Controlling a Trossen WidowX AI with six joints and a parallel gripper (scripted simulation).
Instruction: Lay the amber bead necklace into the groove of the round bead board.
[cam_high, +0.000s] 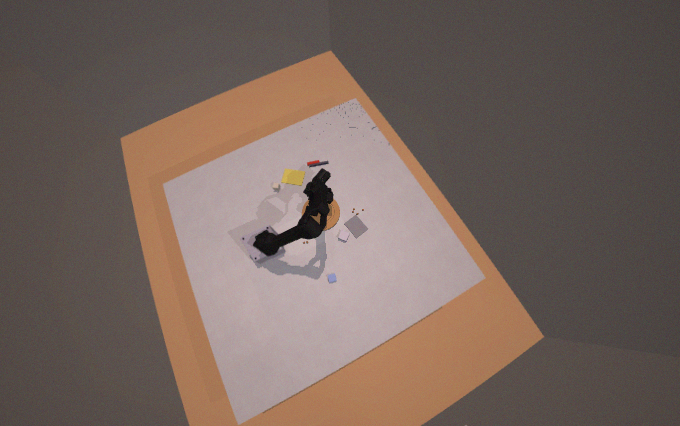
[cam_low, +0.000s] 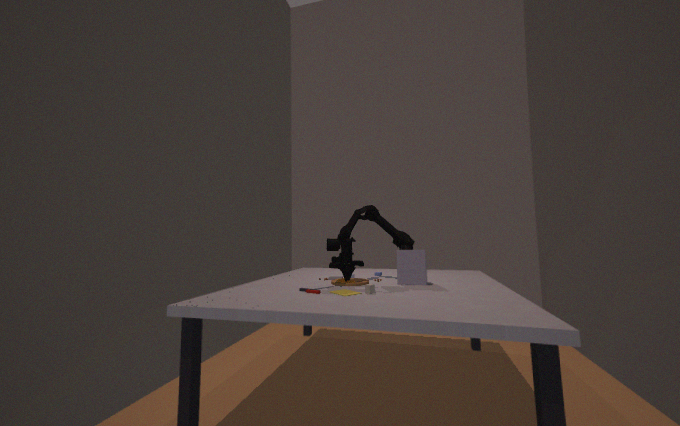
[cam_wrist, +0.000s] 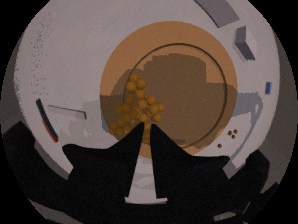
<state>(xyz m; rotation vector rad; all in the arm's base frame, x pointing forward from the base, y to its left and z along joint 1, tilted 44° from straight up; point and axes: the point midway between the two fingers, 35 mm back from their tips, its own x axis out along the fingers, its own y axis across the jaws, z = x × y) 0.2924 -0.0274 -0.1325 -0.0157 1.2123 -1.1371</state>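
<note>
Right now the round bead board is 5 cm to the right of my gripper tip, 1 cm below it and 1 cm behind it. Also, from my gripper tip: thin grey bar: 12 cm to the left, 10 cm ahead, 1 cm below; then yellow pad: 22 cm to the left, 3 cm behind, 1 cm below; then grey square plate: 21 cm to the right, 11 cm ahead, 1 cm below.
</note>
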